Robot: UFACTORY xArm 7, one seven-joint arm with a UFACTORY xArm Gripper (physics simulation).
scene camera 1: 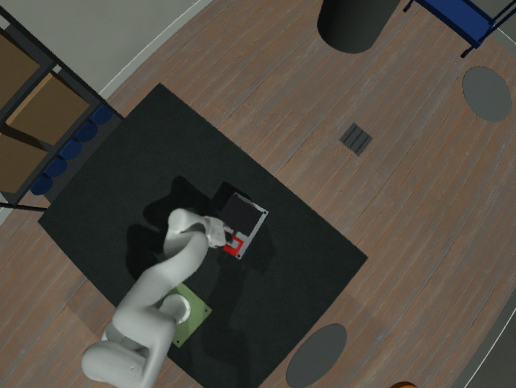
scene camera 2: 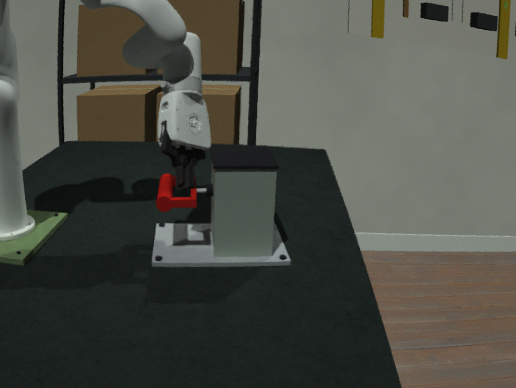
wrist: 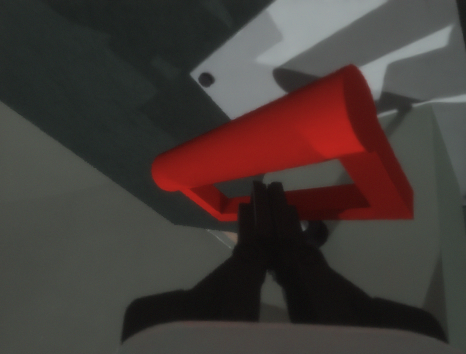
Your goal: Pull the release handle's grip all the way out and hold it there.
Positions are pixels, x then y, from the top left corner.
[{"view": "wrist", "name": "my gripper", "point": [263, 200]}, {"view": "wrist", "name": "light grey base plate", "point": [406, 59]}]
